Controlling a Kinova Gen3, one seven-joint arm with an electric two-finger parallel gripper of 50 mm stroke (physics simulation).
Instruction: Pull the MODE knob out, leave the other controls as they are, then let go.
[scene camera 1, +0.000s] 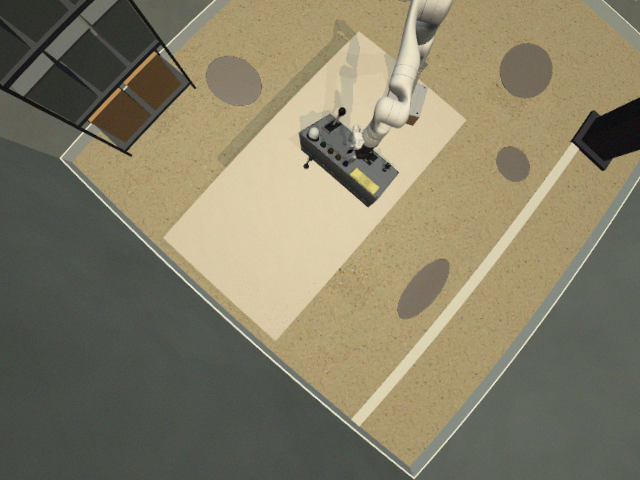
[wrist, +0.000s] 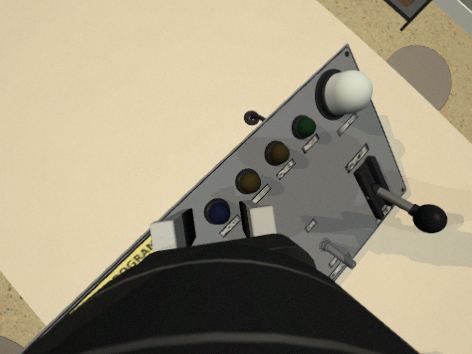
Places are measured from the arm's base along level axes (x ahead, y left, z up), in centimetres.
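Pixels of known places: gripper, between the fingertips: (scene camera 1: 349, 157) (wrist: 217, 219).
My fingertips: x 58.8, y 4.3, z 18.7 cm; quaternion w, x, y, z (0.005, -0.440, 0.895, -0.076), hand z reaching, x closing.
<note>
Ahead of a thing's pixels: the offset from my fingertips to its top centre. "pt": to the spot under its first point.
The MODE knob @[pt dy -0.7, dx +0.8, dz -7.0 cm] (scene camera 1: 345, 163) (wrist: 217, 211) is a dark blue round knob in a black collar, at the end of the row of round controls on the grey control panel (scene camera 1: 385, 180) (wrist: 300, 195). The label beside it is partly readable. How far the knob stands out is hard to tell. My gripper (scene camera 1: 353, 152) (wrist: 217, 219) is open and empty. In the wrist view its pale fingertips stand apart on either side of the knob, with gaps on both sides. In the scene view the arm partly hides the panel around the gripper.
Two amber lamps (wrist: 278, 153) (wrist: 249, 181), a green lamp @[pt dy -14.5, dx +0.0, dz -6.9 cm] (wrist: 305, 127) and a white dome @[pt dy -21.4, dx +0.1, dz -4.2 cm] (scene camera 1: 313, 132) (wrist: 350, 92) continue the row. A black-ball lever @[dy -20.3, dx -21.2, dz -9.7 cm] (scene camera 1: 341, 111) (wrist: 430, 218) and a metal toggle @[dy -8.4, dx -15.8, dz -13.0 cm] (wrist: 340, 254) stand up nearby. A small lever @[pt dy -19.1, dx +9.0, dz -24.4 cm] (scene camera 1: 306, 165) (wrist: 251, 118) sticks out from the side.
</note>
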